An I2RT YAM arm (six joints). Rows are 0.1 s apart.
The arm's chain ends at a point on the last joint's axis. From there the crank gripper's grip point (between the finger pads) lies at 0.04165 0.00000 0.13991 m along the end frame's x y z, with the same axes.
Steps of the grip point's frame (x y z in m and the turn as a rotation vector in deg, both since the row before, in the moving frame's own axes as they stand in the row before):
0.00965, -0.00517, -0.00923, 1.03, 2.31, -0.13
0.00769, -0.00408, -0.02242, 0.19, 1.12, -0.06
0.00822, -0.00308, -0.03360, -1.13, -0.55, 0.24
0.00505, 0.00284, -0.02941, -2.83, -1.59, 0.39
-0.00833, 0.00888, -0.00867, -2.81, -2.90, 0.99
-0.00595, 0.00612, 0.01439, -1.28, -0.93, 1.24
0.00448, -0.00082, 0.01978, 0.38, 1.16, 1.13
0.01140, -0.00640, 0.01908, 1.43, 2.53, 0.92
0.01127, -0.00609, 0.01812, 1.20, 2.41, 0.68
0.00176, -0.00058, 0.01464, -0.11, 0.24, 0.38
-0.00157, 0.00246, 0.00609, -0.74, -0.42, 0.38
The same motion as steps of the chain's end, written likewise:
0.00405, -0.00257, -0.00741, 1.03, 2.31, -0.13
0.00496, -0.00357, -0.02158, 0.19, 1.12, -0.06
0.00957, -0.00601, -0.03396, -1.13, -0.55, 0.24
0.00897, -0.00437, -0.03033, -2.83, -1.59, 0.39
-0.00114, 0.00131, -0.01041, -2.81, -2.90, 0.99
-0.00363, 0.00211, 0.01378, -1.28, -0.93, 1.24
0.00166, -0.00074, 0.02065, 0.38, 1.16, 1.13
0.00524, -0.00365, 0.02109, 1.43, 2.53, 0.92
0.00541, -0.00371, 0.02002, 1.20, 2.41, 0.68
0.00118, -0.00113, 0.01482, -0.11, 0.24, 0.38
-0.00054, 0.00038, 0.00580, -0.74, -0.42, 0.38

